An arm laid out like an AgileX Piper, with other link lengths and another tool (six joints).
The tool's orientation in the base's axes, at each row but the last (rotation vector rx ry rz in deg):
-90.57 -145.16 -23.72
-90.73 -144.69 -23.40
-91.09 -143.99 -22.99
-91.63 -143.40 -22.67
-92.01 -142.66 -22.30
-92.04 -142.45 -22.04
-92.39 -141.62 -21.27
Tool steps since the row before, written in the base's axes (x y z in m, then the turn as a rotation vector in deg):
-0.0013 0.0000 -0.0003 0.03 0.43 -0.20
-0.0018 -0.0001 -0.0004 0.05 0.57 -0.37
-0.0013 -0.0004 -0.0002 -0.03 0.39 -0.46
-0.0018 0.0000 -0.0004 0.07 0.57 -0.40
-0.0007 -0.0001 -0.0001 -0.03 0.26 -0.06
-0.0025 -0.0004 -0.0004 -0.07 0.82 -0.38
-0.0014 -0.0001 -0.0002 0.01 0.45 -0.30
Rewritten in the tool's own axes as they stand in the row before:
0.0005 -0.0012 0.0002 0.31 0.17 0.32
0.0006 -0.0017 0.0003 0.38 0.22 0.52
0.0002 -0.0014 0.0000 0.23 0.06 0.55
0.0007 -0.0017 0.0003 0.36 0.23 0.55
0.0002 -0.0007 0.0001 0.22 0.07 0.13
0.0006 -0.0025 0.0002 0.64 0.21 0.61
0.0004 -0.0013 0.0002 0.31 0.15 0.42

